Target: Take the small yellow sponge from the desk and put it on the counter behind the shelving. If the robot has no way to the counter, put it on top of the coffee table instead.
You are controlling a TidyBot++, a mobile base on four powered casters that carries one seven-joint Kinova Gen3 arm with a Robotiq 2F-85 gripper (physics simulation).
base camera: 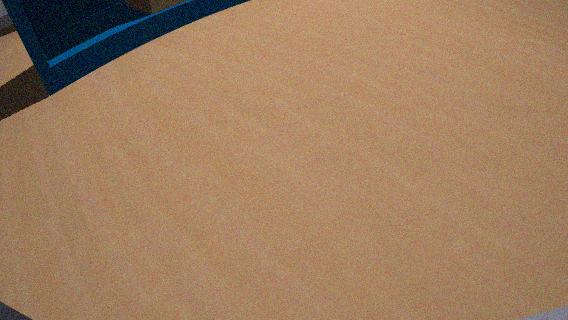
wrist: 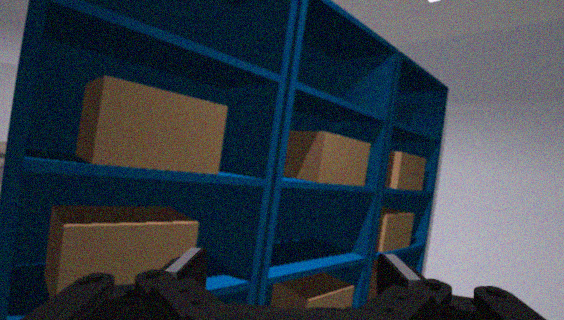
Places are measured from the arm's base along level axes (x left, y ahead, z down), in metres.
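Pixels of known places: gripper, between the fingertips: (wrist: 291,270).
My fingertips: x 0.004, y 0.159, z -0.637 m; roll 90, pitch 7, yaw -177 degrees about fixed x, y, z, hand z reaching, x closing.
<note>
Ahead of a thing's pixels: the offset from my fingertips to its top centre. Level surfaces: height alone.
The blue shelving (base camera: 100,56) (wrist: 292,50) fills much of the wrist view, from the left edge to right of centre, and its base shows at the top left of the base camera view. My gripper (wrist: 291,270) is open, its fingers wide apart at the bottom of the wrist view, with no object between them. The shelving stands in front of the gripper. The yellow sponge, the desk, the counter and the coffee table do not show in either view.
Several cardboard boxes stand on the shelves, among them a large one {dx +0.503, dy +1.026, dz -0.227 m} (wrist: 160,130) at the upper left and one {dx -0.272, dy +1.737, dz -0.227 m} (wrist: 345,157) right of the centre post. A pale wall (wrist: 500,175) rises right of the shelving. Wooden floor {dz +1.034 m} (base camera: 300,175) extends in front of the base.
</note>
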